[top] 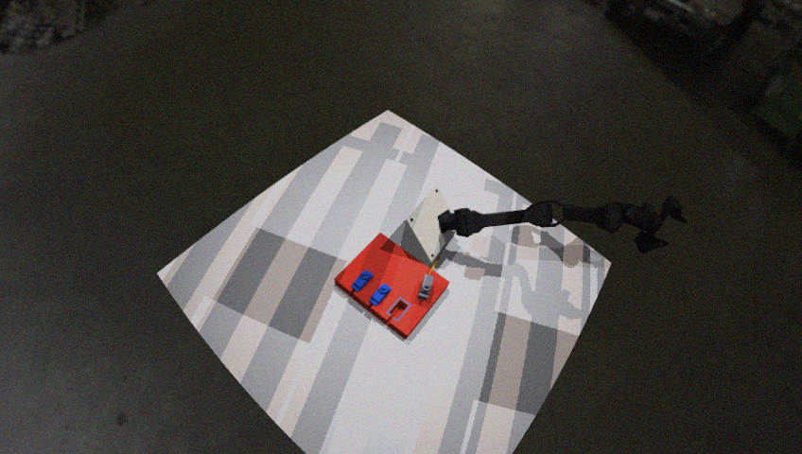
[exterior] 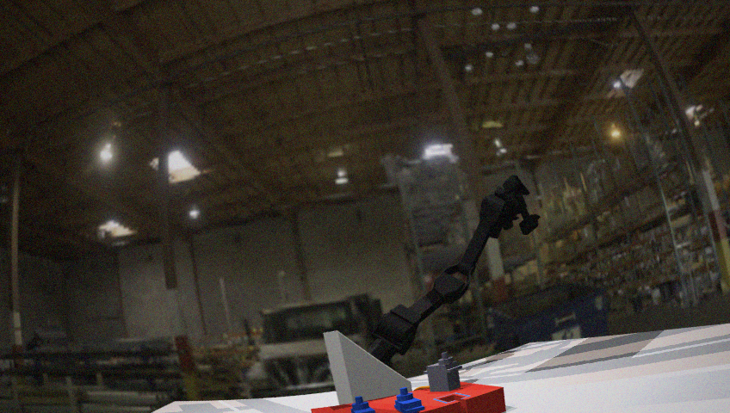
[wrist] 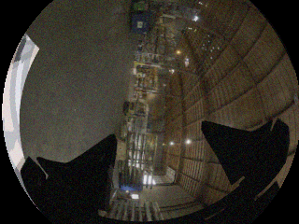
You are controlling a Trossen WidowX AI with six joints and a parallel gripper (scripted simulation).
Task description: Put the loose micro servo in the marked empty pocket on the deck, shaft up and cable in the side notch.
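Right now my gripper tip is 520 mm short of the red deck, 600 mm to the left of it and 450 mm above it.
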